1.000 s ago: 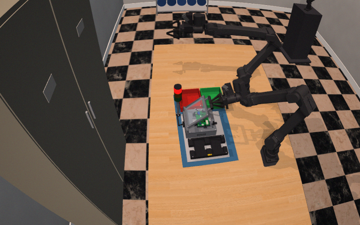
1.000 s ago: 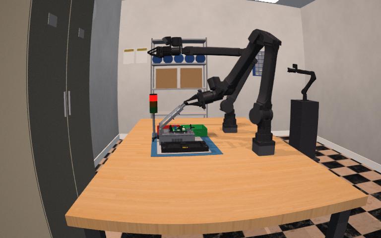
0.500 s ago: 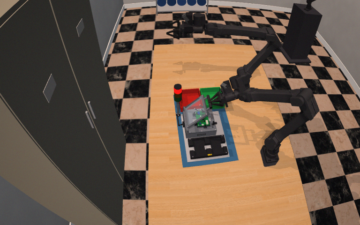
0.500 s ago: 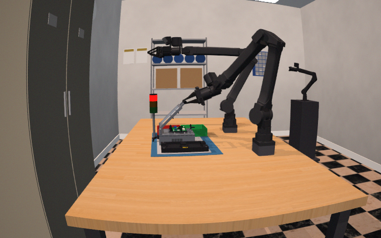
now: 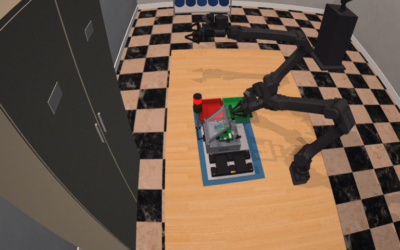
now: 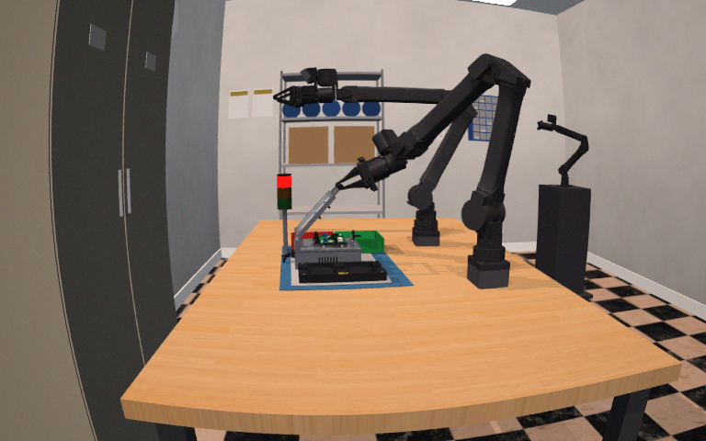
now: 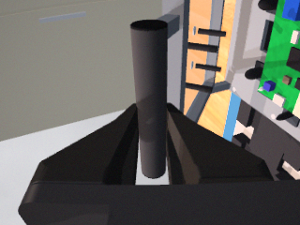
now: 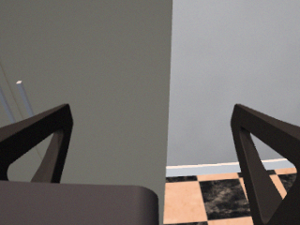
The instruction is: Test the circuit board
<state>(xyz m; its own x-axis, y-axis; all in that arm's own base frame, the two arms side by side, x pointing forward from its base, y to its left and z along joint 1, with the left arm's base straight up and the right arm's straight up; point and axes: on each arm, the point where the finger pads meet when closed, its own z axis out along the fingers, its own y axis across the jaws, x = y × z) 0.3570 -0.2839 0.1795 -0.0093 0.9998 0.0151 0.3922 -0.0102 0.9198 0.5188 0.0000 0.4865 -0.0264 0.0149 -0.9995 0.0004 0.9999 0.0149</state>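
Observation:
My left hand is 3 cm short of the green circuit board and 15 cm above it. Also, from my left hand: clear lid 6 cm ahead, 1 cm to the right, 7 cm below; then hook 3 cm behind, 5 cm to the left, 14 cm below; then red bin 6 cm ahead, 21 cm to the right, 21 cm below.

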